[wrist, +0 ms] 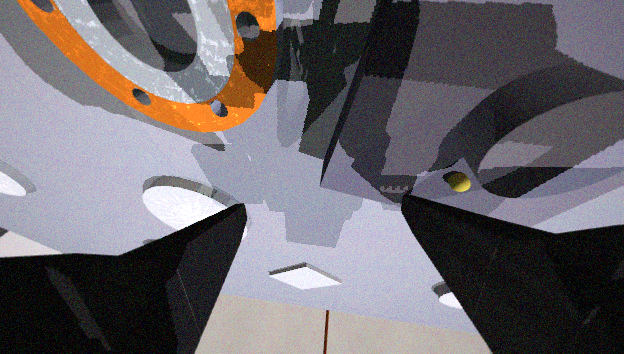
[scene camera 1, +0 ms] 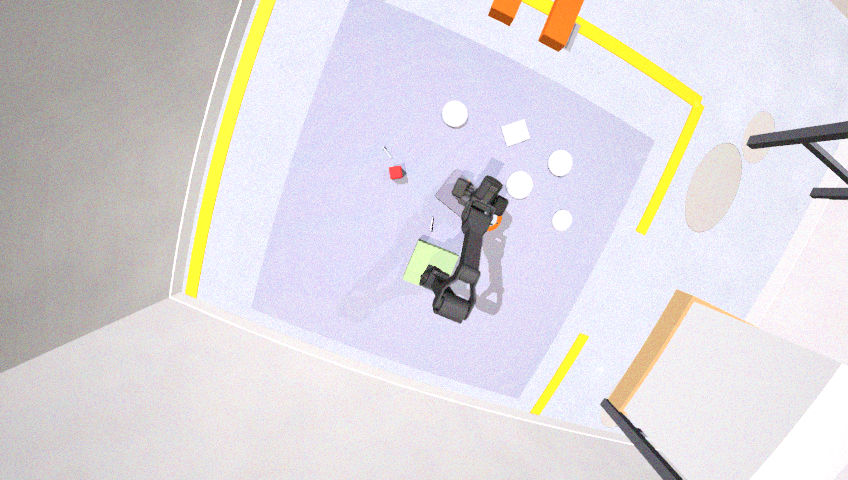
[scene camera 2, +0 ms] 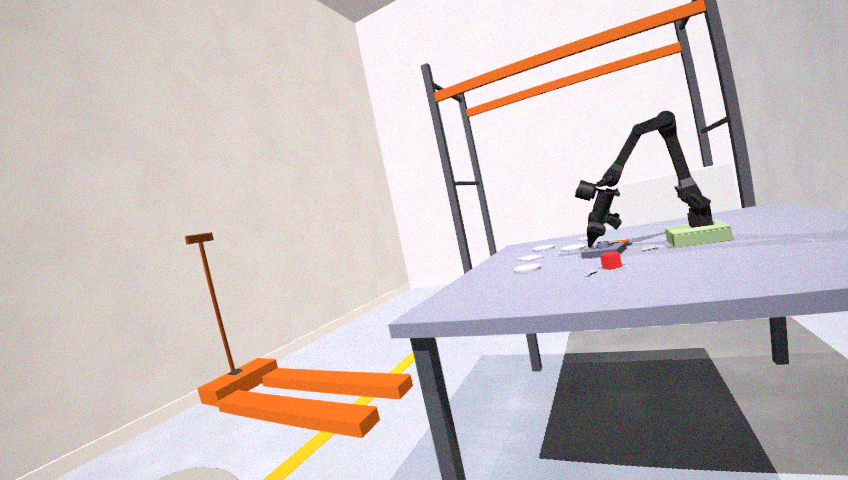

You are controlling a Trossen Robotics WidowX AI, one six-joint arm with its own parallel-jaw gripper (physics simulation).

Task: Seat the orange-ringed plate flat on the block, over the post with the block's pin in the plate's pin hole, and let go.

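Frame: origin at the arm's base, x back, y right, z up, level; centimetres.
Where they show: gripper, fingertip midpoint: (wrist: 324,206) (scene camera 2: 589,243); arm's base, link origin: (scene camera 1: 431,275) (scene camera 2: 701,224).
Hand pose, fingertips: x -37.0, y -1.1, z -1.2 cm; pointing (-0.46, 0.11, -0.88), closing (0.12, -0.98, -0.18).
Observation:
Things, the pixels of their top centre, and the offset from my fingertips. "spot": a spot on its surface instead.
- orange-ringed plate, top centre: (wrist: 141,12) (scene camera 1: 488,217) dx +7.3, dy +8.4, dz -2.3 cm
- dark grey block, top centre: (wrist: 559,157) (scene camera 1: 459,193) (scene camera 2: 602,241) dx +5.9, dy -6.5, dz +0.9 cm
- white square, surface spot: (wrist: 305,277) (scene camera 1: 513,135) (scene camera 2: 532,257) spot: dx -23.4, dy -0.1, dz -2.9 cm
- red block, top centre: (scene camera 2: 609,254) (scene camera 1: 395,172) dx +11.4, dy -29.8, dz +0.6 cm
The orange-ringed plate (scene camera 1: 498,223) (wrist: 190,117) has a silvery inner ring and small holes. It lies beside the dark grey block (scene camera 1: 447,191) (scene camera 2: 601,252) (wrist: 450,45), apart from it in the wrist view. The arm hides much of both in the first scene view. A yellow, round-topped pin (wrist: 459,181) shows on the block near its edge. A large dark round form stands behind the pin; whether it is the post I cannot tell. My gripper (scene camera 2: 590,246) (wrist: 324,206) is open and empty. Its fingertips are low, near a corner of the block, and do not hold the plate.
White discs (scene camera 1: 519,184) (wrist: 175,202) and a white square (scene camera 1: 515,132) (scene camera 2: 529,257) (wrist: 305,277) lie beyond the gripper. A red block (scene camera 1: 395,172) (scene camera 2: 611,260) and thin small pieces (scene camera 1: 432,224) lie around the grey block. A green box (scene camera 1: 422,258) (scene camera 2: 696,236) is at the arm's base.

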